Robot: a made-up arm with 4 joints. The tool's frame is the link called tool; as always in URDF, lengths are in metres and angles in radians. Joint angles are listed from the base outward.
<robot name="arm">
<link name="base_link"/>
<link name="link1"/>
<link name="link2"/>
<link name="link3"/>
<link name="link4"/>
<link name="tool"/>
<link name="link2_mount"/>
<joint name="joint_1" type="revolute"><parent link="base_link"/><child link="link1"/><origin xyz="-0.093 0.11 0.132"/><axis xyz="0 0 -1"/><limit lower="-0.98" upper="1.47"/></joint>
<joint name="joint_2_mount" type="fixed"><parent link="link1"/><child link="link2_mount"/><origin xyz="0 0.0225 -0.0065"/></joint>
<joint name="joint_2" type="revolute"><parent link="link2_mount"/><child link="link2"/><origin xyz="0 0.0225 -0.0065"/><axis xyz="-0.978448 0.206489 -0.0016"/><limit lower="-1.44" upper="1.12"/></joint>
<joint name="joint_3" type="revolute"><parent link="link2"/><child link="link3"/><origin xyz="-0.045 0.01 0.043"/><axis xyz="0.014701 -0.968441 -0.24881"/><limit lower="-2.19" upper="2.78"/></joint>
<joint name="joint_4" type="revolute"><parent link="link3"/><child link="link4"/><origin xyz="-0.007 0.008 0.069"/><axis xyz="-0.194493 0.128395 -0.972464"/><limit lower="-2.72" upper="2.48"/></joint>
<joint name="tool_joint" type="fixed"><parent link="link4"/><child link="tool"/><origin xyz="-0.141 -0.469 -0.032" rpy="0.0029 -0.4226 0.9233"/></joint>
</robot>
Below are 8 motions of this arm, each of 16 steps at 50 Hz.
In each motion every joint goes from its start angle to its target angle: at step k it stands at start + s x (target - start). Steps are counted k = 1, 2, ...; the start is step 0. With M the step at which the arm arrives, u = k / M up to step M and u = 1 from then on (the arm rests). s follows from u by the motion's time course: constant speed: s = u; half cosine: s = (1 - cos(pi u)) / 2; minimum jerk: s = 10 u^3 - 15 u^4 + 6 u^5.
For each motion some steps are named. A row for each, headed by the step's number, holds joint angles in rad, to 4 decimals.
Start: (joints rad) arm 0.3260 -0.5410 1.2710 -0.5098
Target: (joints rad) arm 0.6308 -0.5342 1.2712 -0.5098
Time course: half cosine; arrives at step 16
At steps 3, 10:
3: 0.3517 -0.5404 1.2710 -0.5098
10: 0.5367 -0.5363 1.2711 -0.5098

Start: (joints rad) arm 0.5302 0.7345 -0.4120 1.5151
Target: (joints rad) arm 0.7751 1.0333 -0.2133 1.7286
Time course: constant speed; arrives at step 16
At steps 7, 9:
7: 0.6373 0.8652 -0.3251 1.6085
9: 0.6680 0.9026 -0.3002 1.6352

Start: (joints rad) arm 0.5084 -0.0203 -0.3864 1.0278
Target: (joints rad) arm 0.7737 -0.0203 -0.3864 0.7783
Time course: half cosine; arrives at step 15
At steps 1, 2, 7, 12, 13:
1: 0.5113 -0.0203 -0.3864 1.0251
2: 0.5199 -0.0203 -0.3864 1.0170
7: 0.6272 -0.0203 -0.3864 0.9161
12: 0.7484 -0.0203 -0.3864 0.8021
13: 0.7622 -0.0203 -0.3864 0.7891

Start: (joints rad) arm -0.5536 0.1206 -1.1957 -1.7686
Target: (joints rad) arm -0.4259 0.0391 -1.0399 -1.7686
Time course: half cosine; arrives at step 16
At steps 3, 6, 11, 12, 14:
3: -0.5428 0.1137 -1.1826 -1.7686
6: -0.5142 0.0954 -1.1476 -1.7686
11: -0.4543 0.0572 -1.0745 -1.7686
12: -0.4446 0.0510 -1.0627 -1.7686
14: -0.4308 0.0422 -1.0458 -1.7686

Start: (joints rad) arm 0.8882 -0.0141 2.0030 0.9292
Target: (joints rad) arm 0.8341 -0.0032 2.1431 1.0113
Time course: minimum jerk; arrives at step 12
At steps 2, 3, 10, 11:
2: 0.8863 -0.0137 2.0080 0.9321
3: 0.8826 -0.0130 2.0175 0.9377
10: 0.8360 -0.0036 2.1381 1.0084
11: 0.8344 -0.0033 2.1424 1.0109

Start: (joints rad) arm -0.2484 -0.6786 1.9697 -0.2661
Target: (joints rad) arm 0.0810 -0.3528 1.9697 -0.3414
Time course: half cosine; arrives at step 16
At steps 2, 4, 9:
2: -0.2359 -0.6662 1.9697 -0.2690
4: -0.2002 -0.6309 1.9697 -0.2771
9: -0.0516 -0.4839 1.9697 -0.3111

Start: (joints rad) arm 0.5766 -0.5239 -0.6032 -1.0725
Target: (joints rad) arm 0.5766 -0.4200 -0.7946 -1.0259
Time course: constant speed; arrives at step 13
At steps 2, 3, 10, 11, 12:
2: 0.5766 -0.5079 -0.6326 -1.0653
3: 0.5766 -0.4999 -0.6474 -1.0617
10: 0.5766 -0.4440 -0.7504 -1.0367
11: 0.5766 -0.4360 -0.7652 -1.0331
12: 0.5766 -0.4280 -0.7799 -1.0295

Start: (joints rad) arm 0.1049 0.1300 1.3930 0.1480
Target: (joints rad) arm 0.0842 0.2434 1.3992 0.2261
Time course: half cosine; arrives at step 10
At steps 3, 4, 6, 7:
3: 0.1006 0.1534 1.3943 0.1641
4: 0.0977 0.1692 1.3951 0.1750
6: 0.0914 0.2042 1.3971 0.1991
7: 0.0885 0.2200 1.3979 0.2100

